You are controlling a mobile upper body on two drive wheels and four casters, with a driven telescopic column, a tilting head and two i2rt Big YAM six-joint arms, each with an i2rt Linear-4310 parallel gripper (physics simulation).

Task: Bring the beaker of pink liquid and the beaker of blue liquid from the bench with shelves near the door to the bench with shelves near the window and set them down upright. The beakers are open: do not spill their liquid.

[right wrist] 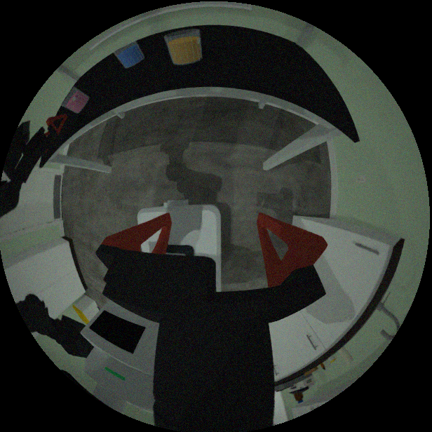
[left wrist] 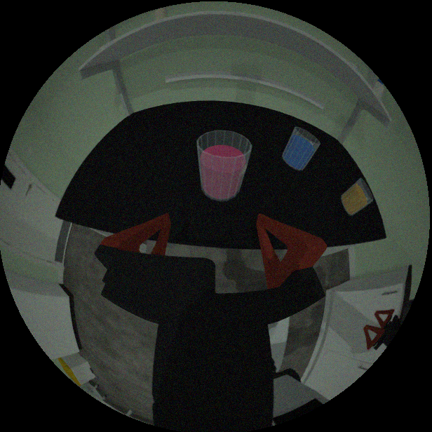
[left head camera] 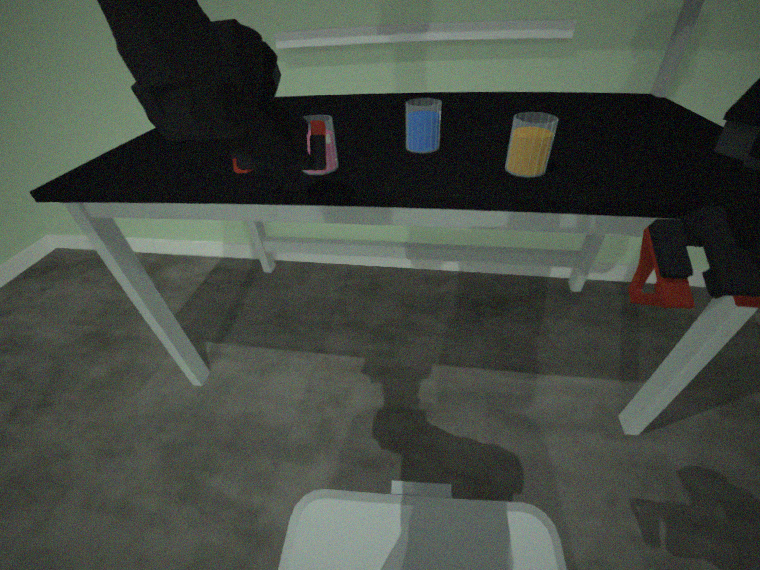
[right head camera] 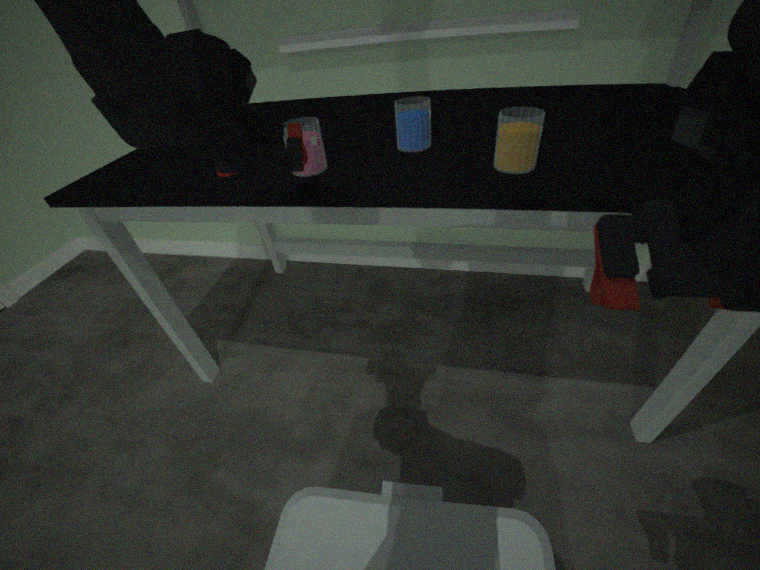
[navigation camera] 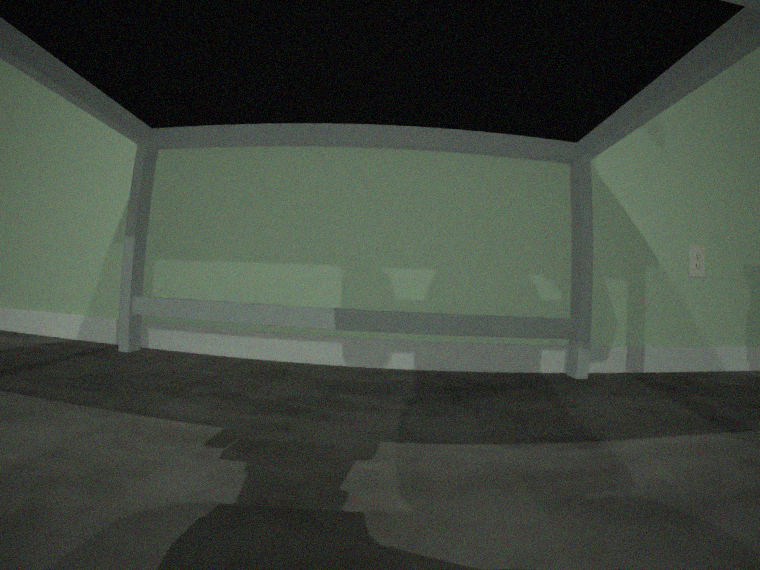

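Observation:
The beaker of pink liquid (left head camera: 331,158) (right head camera: 314,154) (left wrist: 222,172) (right wrist: 76,101) stands upright on the black bench top (left head camera: 429,187) (right head camera: 392,187) (left wrist: 125,165) (right wrist: 260,60). The beaker of blue liquid (left head camera: 423,130) (right head camera: 413,130) (left wrist: 300,151) (right wrist: 131,56) stands upright to its right, farther back. My left gripper (left head camera: 279,147) (right head camera: 259,151) (left wrist: 213,218) is open and empty; in the left wrist view the pink beaker stands just ahead of its spread fingertips. One finger partly hides that beaker in the head views. My right gripper (left head camera: 705,300) (right head camera: 666,299) (right wrist: 213,217) is open and empty, in front of the bench's right end.
A beaker of orange liquid (left head camera: 529,151) (right head camera: 517,147) (left wrist: 356,199) (right wrist: 185,50) stands right of the blue one. A shelf (left wrist: 220,25) runs above the bench. Bench legs (left head camera: 144,300) (navigation camera: 580,245) stand at the ends. White cabinets (right wrist: 350,250) and a grey device (right wrist: 117,357) show in the right wrist view.

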